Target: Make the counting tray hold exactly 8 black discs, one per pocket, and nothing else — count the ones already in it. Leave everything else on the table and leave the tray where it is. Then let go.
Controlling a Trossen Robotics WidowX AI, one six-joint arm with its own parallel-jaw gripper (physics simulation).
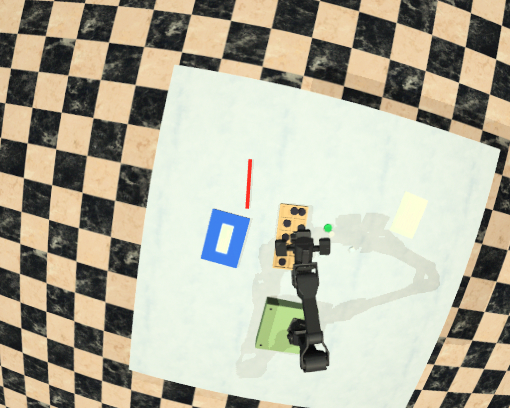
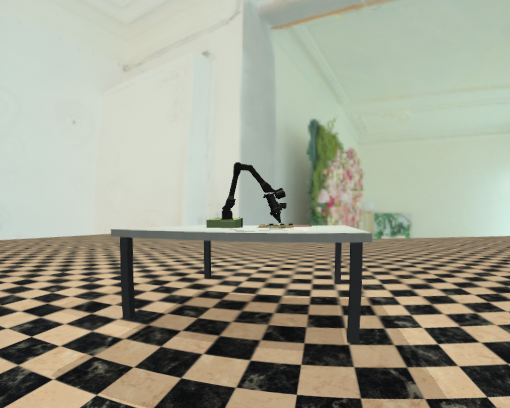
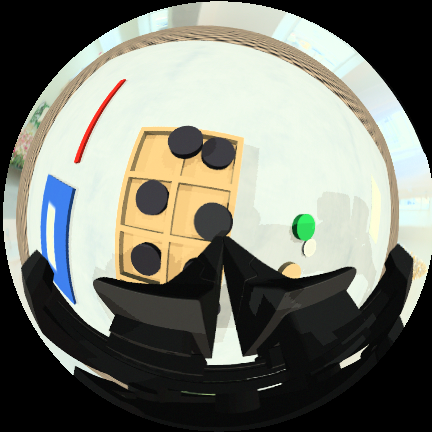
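The tan counting tray (image 1: 285, 212) (image 2: 264, 226) (image 3: 152, 155) has two columns of pockets. At its far end one black disc (image 3: 185, 141) lies over the divider, against another black disc (image 3: 218, 152) in the right pocket. In the second row, a black disc (image 3: 152, 197) is left and a black disc (image 3: 213, 221) is right, near the side wall. In the third row, a black disc (image 3: 146, 258) is left and another is partly hidden right. A black disc (image 1: 282, 261) lies near-left. My gripper (image 2: 280, 222) (image 3: 221, 241) is shut and empty, its tips at the second-row right disc's near edge. It hides the near-right pocket.
A green disc (image 1: 327, 228) (image 3: 303, 227), a small white disc (image 3: 309, 248) and a tan disc (image 3: 290, 270) lie right of the tray. A blue block (image 1: 209, 240) with a cream centre and a red bar (image 1: 249, 183) lie left. A green box (image 1: 275, 327) is by the arm's base; a pale-yellow sheet (image 1: 409, 215) lies far right.
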